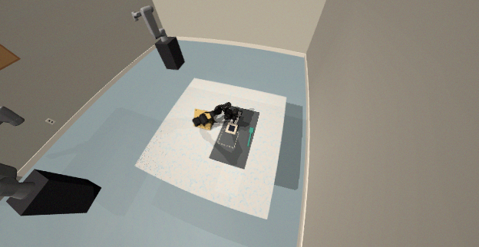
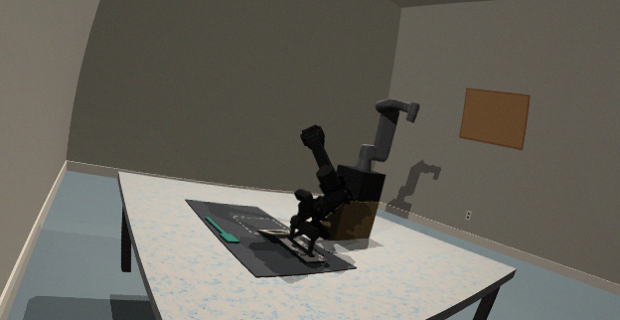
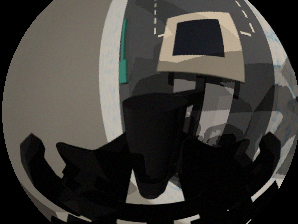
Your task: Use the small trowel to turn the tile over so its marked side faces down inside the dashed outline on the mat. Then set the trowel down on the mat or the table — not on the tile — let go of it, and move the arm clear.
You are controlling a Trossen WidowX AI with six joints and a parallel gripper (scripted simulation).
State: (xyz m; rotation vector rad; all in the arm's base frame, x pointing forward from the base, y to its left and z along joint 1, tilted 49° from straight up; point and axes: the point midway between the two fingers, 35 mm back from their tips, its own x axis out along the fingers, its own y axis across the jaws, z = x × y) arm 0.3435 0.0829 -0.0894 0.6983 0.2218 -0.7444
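Now: the dark mat 150 mm to the right of my gripper tip, 80 mm below it and 30 mm ahead of it. Round my gripper tip: green trowel: 170 mm ahead, 130 mm to the right, 60 mm below; square tile: 110 mm to the right, 50 mm below, 30 mm behind.
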